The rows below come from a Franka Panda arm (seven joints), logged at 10 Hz.
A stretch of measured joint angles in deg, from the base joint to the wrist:
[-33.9, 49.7, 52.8, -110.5, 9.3, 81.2, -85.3]
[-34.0, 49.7, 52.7, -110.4, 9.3, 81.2, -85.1]
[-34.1, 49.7, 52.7, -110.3, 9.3, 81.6, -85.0]
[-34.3, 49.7, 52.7, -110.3, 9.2, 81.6, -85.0]
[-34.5, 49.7, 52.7, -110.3, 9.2, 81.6, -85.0]
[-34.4, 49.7, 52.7, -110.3, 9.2, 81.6, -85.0]
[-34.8, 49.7, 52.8, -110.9, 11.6, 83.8, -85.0]
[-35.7, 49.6, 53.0, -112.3, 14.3, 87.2, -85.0]
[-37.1, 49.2, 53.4, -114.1, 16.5, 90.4, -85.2]
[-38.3, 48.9, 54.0, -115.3, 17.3, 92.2, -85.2]
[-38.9, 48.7, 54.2, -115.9, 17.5, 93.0, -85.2]
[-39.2, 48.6, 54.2, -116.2, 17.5, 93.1, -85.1]
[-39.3, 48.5, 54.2, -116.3, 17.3, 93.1, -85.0]
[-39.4, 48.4, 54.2, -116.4, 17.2, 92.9, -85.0]
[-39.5, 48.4, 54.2, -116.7, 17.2, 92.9, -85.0]
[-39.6, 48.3, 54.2, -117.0, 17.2, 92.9, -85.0]
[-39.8, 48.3, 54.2, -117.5, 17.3, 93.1, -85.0]
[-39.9, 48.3, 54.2, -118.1, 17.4, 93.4, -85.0]
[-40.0, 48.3, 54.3, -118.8, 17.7, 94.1, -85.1]
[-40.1, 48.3, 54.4, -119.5, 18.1, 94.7, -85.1]
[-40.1, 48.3, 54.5, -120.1, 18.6, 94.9, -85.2]
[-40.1, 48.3, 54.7, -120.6, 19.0, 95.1, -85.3]
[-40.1, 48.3, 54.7, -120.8, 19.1, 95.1, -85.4]
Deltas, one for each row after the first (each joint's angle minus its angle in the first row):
[-0.1, 0.0, -0.1, 0.1, 0.0, 0.0, 0.2]
[-0.2, 0.0, -0.1, 0.2, 0.0, 0.4, 0.3]
[-0.4, 0.0, -0.1, 0.2, -0.1, 0.4, 0.3]
[-0.6, 0.0, -0.1, 0.2, -0.1, 0.4, 0.3]
[-0.5, 0.0, -0.1, 0.2, -0.1, 0.4, 0.3]
[-0.9, 0.0, 0.0, -0.4, 2.3, 2.6, 0.3]
[-1.8, -0.1, 0.2, -1.8, 5.0, 6.0, 0.3]
[-3.2, -0.5, 0.6, -3.6, 7.2, 9.2, 0.1]
[-4.4, -0.8, 1.2, -4.8, 8.0, 11.0, 0.1]
[-5.0, -1.0, 1.4, -5.4, 8.2, 11.8, 0.1]
[-5.3, -1.1, 1.4, -5.7, 8.2, 11.9, 0.2]
[-5.4, -1.2, 1.4, -5.8, 8.0, 11.9, 0.3]
[-5.5, -1.3, 1.4, -5.9, 7.9, 11.7, 0.3]
[-5.6, -1.3, 1.4, -6.2, 7.9, 11.7, 0.3]
[-5.7, -1.4, 1.4, -6.5, 7.9, 11.7, 0.3]
[-5.9, -1.4, 1.4, -7.0, 8.0, 11.9, 0.3]
[-6.0, -1.4, 1.4, -7.6, 8.1, 12.2, 0.3]
[-6.1, -1.4, 1.5, -8.3, 8.4, 12.9, 0.2]
[-6.2, -1.4, 1.6, -9.0, 8.8, 13.5, 0.2]
[-6.2, -1.4, 1.7, -9.6, 9.3, 13.7, 0.1]
[-6.2, -1.4, 1.9, -10.1, 9.7, 13.9, 0.0]
[-6.2, -1.4, 1.9, -10.3, 9.8, 13.9, -0.1]

